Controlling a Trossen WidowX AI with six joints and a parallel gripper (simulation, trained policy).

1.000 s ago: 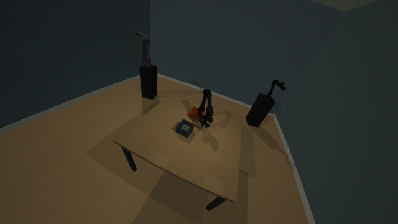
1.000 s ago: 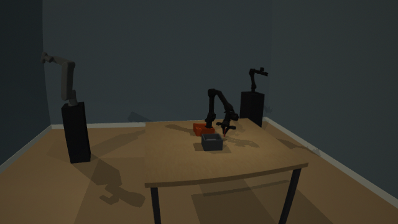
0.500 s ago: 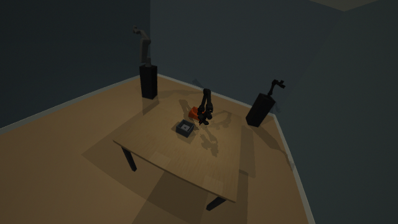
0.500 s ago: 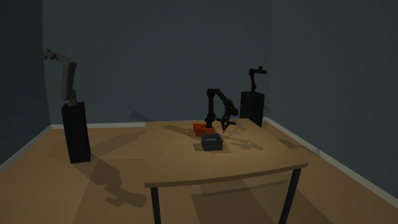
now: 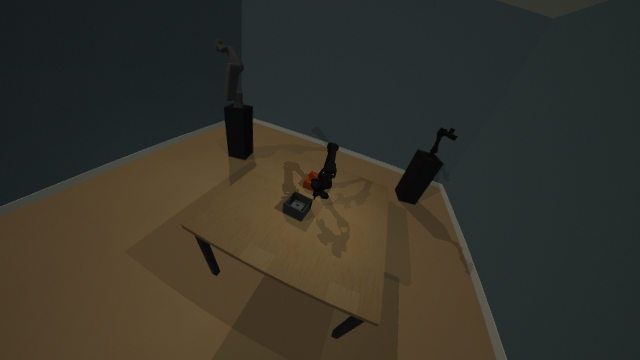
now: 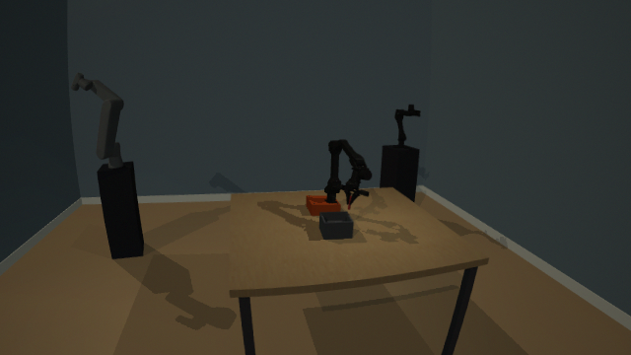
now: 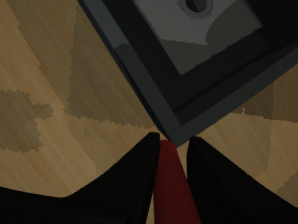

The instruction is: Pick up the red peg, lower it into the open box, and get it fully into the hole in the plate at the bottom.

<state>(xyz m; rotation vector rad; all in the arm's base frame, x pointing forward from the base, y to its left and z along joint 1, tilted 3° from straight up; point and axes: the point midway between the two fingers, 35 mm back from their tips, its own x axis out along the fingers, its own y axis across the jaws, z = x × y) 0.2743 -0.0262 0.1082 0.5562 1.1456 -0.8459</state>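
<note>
The dark grey box lies 12 cm below my gripper tip, 10 cm to the right of it and 4 cm ahead of it. Also, from my gripper tip: red peg: 1 cm to the left, 1 cm behind, 1 cm above.
</note>
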